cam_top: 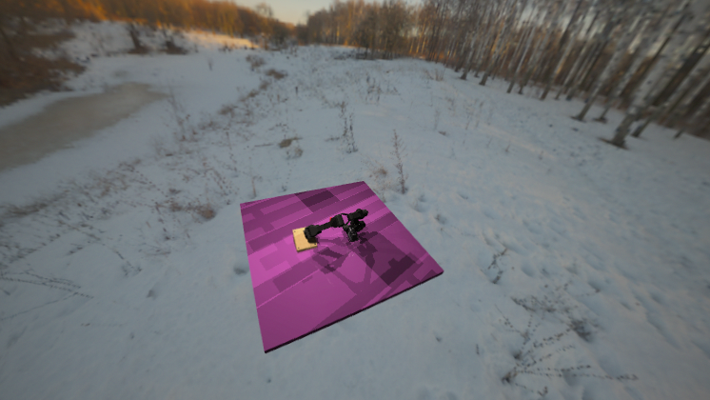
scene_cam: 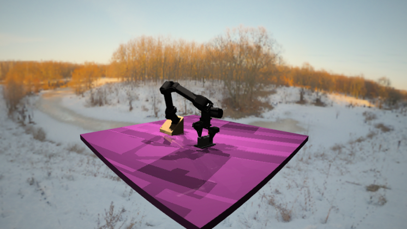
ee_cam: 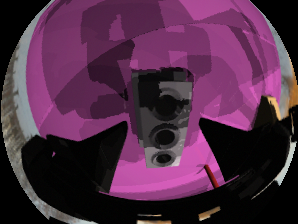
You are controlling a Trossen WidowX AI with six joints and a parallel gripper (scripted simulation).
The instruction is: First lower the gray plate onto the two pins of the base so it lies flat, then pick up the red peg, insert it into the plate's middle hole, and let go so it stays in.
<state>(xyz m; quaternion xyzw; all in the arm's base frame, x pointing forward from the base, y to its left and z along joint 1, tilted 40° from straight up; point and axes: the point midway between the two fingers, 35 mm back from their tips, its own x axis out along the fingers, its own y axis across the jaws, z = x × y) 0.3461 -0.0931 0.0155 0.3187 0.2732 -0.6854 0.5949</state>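
Now: gripper tip 10 mm below the gray plate. Round my gripper tip: red peg (190 mm to the left, 110 mm behind, 10 mm above); dark flat base (20 mm below).
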